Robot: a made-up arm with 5 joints.
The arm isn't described. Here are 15 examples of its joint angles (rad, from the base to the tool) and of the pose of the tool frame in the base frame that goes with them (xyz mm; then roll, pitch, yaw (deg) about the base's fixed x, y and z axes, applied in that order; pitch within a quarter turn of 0, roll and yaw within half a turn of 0).
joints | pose
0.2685 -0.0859 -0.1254 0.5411 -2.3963 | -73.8 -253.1 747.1 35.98 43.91 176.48
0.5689 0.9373 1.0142 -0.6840 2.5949 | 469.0 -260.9 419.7 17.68 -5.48 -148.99
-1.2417 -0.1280 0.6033 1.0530 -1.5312 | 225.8 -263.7 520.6 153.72 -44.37 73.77
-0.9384 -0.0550 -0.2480 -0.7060 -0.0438 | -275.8 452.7 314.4 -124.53 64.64 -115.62
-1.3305 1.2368 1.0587 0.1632 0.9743 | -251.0 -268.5 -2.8 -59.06 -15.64 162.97
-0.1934 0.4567 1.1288 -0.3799 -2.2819 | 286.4 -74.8 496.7 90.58 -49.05 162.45
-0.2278 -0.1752 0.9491 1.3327 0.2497 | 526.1 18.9 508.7 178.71 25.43 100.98
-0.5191 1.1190 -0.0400 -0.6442 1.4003 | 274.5 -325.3 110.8 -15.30 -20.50 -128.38
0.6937 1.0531 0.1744 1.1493 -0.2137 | -236.6 -192.5 936.1 85.97 -29.86 20.39
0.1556 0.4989 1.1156 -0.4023 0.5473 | 293.6 380.5 209.5 -103.72 60.77 -147.33
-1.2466 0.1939 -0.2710 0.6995 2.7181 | 205.2 -269.4 403.6 -11.32 -6.46 -156.65
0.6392 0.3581 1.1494 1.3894 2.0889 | 520.1 -338.5 357.3 -93.82 45.93 133.50
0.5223 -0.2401 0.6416 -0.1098 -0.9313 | -142.2 339.3 632.1 104.70 63.49 145.78
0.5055 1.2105 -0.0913 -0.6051 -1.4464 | 236.8 174.7 675.9 71.81 60.39 56.15
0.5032 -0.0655 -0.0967 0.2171 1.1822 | 207.6 348.8 799.7 51.42 20.96 -27.16
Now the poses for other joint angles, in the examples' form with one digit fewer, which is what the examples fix.
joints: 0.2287 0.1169 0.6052 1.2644 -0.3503
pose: 196 -175 952 107.4 -2.6 74.3
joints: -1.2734 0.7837 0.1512 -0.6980 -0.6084
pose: -197 328 246 -152.3 5.5 -174.4
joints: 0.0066 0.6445 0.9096 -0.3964 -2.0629
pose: 250 -54 649 100.5 -18.9 146.4
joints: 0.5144 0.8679 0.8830 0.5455 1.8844
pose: 495 -389 467 -50.5 64.5 166.6
